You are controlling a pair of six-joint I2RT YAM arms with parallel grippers.
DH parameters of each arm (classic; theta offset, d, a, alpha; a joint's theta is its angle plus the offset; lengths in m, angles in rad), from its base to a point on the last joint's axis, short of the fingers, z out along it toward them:
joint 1: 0 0.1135 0.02 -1.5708
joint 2: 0 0 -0.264 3.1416
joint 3: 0.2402 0 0.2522 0
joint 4: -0.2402 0 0.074 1.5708
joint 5: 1.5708 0 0 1.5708
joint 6: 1.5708 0.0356 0 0
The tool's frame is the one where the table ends.
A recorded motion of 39 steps. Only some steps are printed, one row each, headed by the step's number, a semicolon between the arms.
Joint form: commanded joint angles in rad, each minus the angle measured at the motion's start. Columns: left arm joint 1, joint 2, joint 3, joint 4, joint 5, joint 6; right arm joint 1, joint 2, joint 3, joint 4, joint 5, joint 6.
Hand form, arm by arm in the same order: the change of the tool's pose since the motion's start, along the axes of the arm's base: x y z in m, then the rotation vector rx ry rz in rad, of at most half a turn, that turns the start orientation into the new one. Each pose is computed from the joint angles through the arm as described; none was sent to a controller.
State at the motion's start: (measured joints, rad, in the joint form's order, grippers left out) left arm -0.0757 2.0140 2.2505 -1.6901 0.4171 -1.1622; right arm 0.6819 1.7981 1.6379 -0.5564 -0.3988 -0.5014
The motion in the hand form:
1: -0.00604 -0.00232 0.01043 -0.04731 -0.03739 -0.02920; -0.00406 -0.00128 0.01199 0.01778 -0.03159 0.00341
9: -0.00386 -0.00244 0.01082 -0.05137 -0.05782 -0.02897; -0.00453 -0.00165 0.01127 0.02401 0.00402 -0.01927
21: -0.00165 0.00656 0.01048 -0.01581 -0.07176 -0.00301; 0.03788 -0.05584 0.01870 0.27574 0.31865 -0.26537
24: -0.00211 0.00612 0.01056 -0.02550 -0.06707 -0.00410; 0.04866 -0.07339 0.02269 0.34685 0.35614 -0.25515
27: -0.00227 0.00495 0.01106 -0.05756 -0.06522 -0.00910; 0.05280 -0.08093 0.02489 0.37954 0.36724 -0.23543
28: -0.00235 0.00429 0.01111 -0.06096 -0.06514 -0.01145; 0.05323 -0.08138 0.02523 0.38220 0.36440 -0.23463
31: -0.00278 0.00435 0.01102 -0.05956 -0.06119 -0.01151; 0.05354 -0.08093 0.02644 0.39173 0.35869 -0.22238
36: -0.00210 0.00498 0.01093 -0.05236 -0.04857 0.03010; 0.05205 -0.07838 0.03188 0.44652 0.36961 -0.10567
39: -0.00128 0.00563 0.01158 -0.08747 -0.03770 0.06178; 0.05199 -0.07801 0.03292 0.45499 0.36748 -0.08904
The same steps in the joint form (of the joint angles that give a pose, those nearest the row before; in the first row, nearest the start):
1: -0.0034 -0.0225 0.0081 0.0011 0.0473 0.0217; 0.0042 -0.0214 0.0107 0.0019 0.0046 -0.0046
9: -0.0031 -0.0225 0.0079 0.0222 0.0500 0.0210; 0.0042 -0.0214 0.0107 -0.0069 0.0042 0.0340
21: 0.0187 -0.0225 0.0080 0.0332 0.0141 0.0218; -0.1789 -0.0214 0.0107 0.0591 -0.1854 0.4231
24: 0.0183 -0.0225 0.0080 0.0294 0.0240 0.0210; -0.2358 -0.0214 0.0107 0.0931 -0.2796 0.4623
27: 0.0179 -0.0225 0.0080 0.0294 0.0565 0.0210; -0.2602 -0.0214 0.0107 0.1114 -0.3311 0.4723
28: 0.0164 -0.0225 0.0079 0.0294 0.0599 0.0214; -0.2617 -0.0214 0.0106 0.1152 -0.3326 0.4723
31: 0.0164 -0.0225 0.0080 0.0252 0.0587 0.0217; -0.2617 -0.0214 0.0107 0.1278 -0.3433 0.4727
36: 0.0172 -0.0225 0.0080 0.0309 0.0465 -0.0221; -0.2617 -0.0214 0.0107 0.1735 -0.4624 0.4723
39: 0.0218 -0.0225 0.0080 0.0385 0.0778 -0.0584; -0.2617 -0.0213 0.0107 0.1835 -0.4780 0.4723

